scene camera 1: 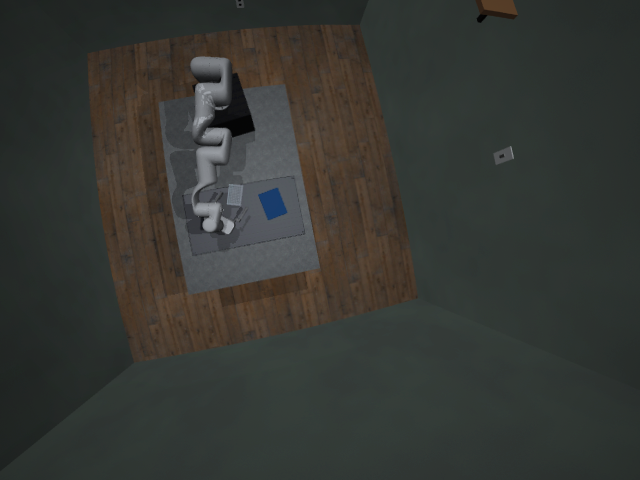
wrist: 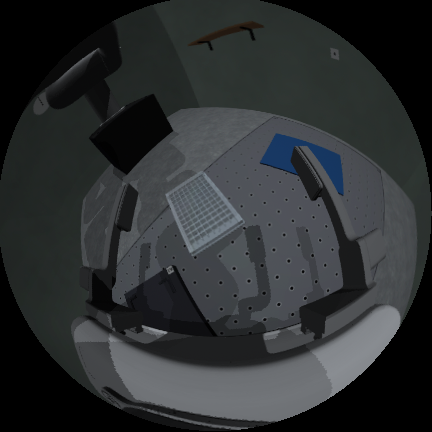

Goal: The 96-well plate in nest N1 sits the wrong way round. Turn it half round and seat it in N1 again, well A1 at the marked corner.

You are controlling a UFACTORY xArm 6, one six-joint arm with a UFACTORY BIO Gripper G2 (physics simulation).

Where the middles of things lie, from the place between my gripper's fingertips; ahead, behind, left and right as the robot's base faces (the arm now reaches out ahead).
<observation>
The 96-well plate [wrist: 203, 215] lies 100 mm below my hand and 50 mm behind it. Also, from my hand: dark nest [wrist: 161, 308] 180 mm to the right, 100 mm below, 20 mm ahead; blue rectangle [wrist: 278, 153] 190 mm to the left, 100 mm below, 80 mm ahead.
</observation>
